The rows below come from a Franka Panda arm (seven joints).
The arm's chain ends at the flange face. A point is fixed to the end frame.
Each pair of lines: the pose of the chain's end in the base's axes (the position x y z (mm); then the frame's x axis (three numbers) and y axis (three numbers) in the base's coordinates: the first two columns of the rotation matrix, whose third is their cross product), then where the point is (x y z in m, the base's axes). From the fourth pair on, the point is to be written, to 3 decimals.
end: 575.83, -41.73, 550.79, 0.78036, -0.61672, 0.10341, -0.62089, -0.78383, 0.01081
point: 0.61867 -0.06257 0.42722
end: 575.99, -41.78, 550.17, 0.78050, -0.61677, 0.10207, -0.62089, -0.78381, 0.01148
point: 0.61864 -0.06258 0.42653
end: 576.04, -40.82, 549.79, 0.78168, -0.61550, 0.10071, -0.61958, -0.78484, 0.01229
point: 0.61853 -0.06152 0.42608
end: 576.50, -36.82, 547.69, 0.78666, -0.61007, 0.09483, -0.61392, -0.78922, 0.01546
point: 0.618 -0.057 0.424
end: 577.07, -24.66, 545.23, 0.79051, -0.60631, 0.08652, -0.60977, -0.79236, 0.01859
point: 0.618 -0.044 0.421
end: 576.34, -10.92, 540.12, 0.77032, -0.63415, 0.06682, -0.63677, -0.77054, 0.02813
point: 0.614 -0.031 0.415
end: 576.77, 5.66, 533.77, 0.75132, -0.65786, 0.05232, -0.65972, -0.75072, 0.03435
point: 0.612 -0.015 0.408
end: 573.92, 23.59, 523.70, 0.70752, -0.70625, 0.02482, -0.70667, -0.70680, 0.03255
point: 0.605 0.003 0.397
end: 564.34, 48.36, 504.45, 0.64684, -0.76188, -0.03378, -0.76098, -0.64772, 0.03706
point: 0.588 0.031 0.375
